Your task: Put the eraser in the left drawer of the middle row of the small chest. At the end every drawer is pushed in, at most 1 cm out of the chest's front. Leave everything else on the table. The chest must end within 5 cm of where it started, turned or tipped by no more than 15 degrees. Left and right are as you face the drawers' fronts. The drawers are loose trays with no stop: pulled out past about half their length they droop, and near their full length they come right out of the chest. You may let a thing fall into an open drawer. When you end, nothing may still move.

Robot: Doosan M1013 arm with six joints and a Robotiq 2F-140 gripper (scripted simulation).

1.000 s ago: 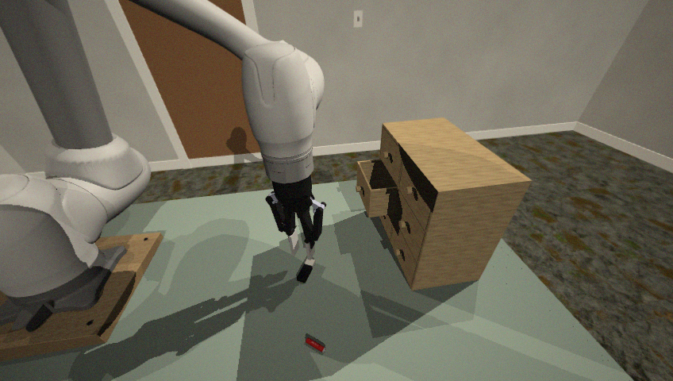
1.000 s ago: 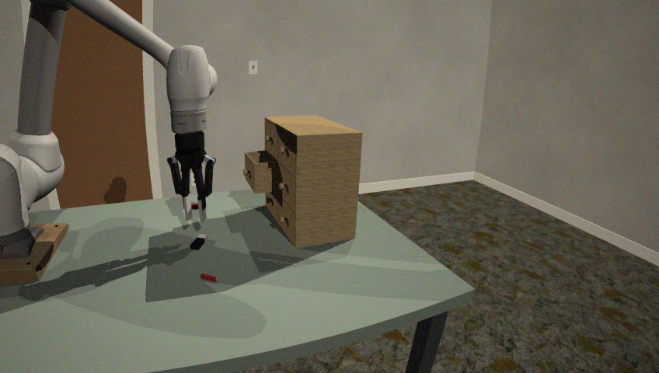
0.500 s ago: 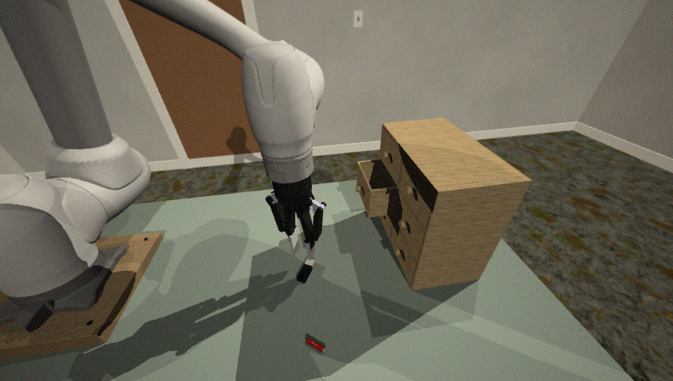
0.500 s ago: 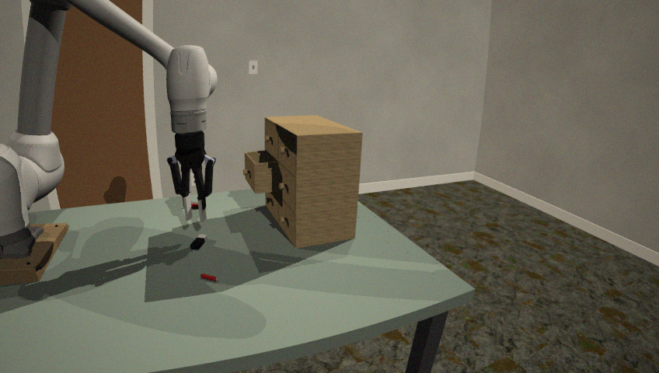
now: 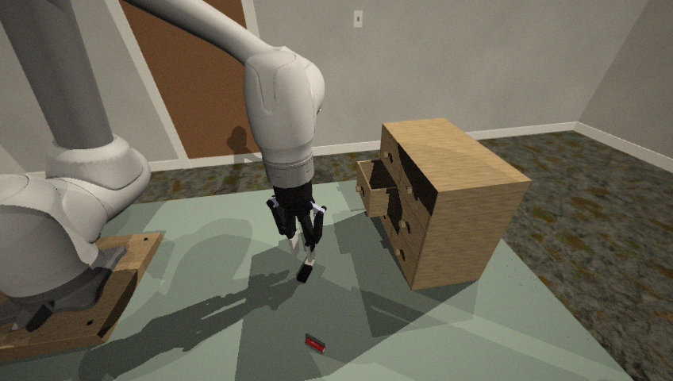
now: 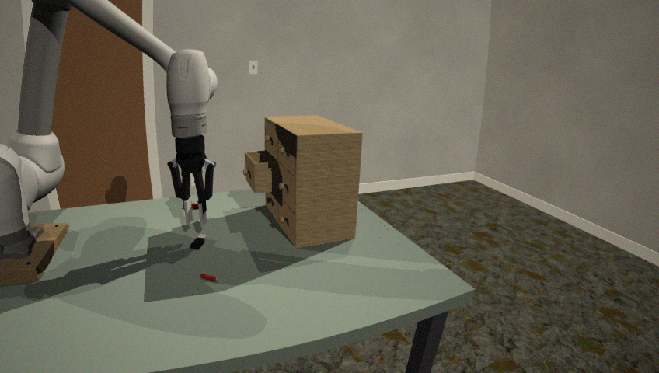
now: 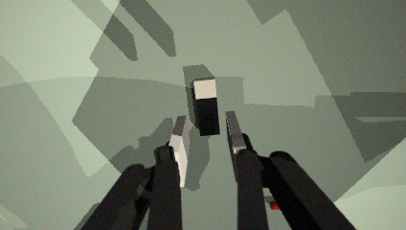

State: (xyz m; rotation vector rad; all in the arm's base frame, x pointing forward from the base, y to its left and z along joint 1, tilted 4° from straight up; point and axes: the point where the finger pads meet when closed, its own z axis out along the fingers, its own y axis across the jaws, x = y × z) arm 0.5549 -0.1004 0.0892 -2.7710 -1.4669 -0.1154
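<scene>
The eraser is 9 cm below my hand.
</scene>
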